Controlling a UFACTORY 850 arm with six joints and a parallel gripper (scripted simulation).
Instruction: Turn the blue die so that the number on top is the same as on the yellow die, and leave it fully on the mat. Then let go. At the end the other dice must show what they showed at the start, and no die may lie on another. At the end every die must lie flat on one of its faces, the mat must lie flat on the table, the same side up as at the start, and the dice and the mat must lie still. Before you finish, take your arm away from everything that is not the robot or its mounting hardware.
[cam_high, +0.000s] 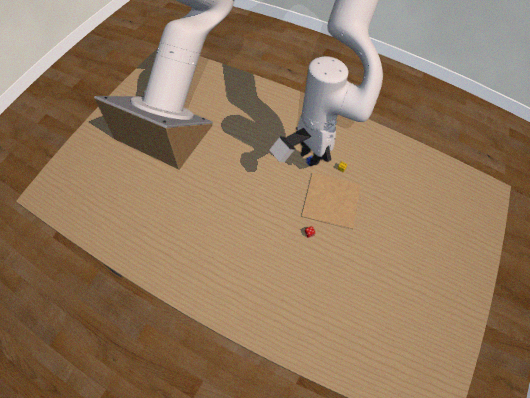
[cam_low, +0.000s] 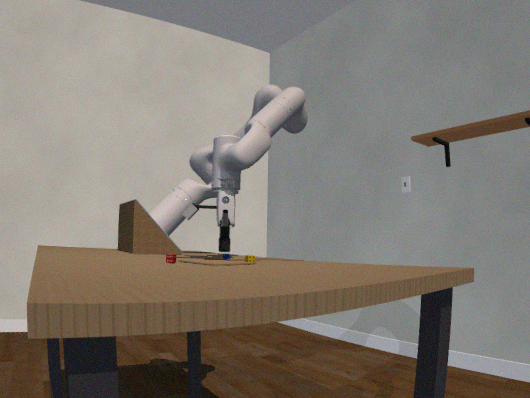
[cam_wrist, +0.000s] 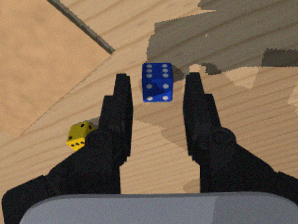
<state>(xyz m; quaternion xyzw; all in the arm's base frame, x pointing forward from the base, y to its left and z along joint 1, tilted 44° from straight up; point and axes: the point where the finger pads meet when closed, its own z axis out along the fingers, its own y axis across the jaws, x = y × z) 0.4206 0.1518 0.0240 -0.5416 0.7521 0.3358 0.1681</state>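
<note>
Now: hand 4 cm above the blue die and 1 cm to the right of it. From my hand the other things lie so: red die 18 cm to the right, 11 cm ahead, 4 cm below; then tan mat 11 cm ahead, 7 cm to the right, 4 cm below; then yellow die 9 cm ahead, 4 cm to the left, 4 cm below.
</note>
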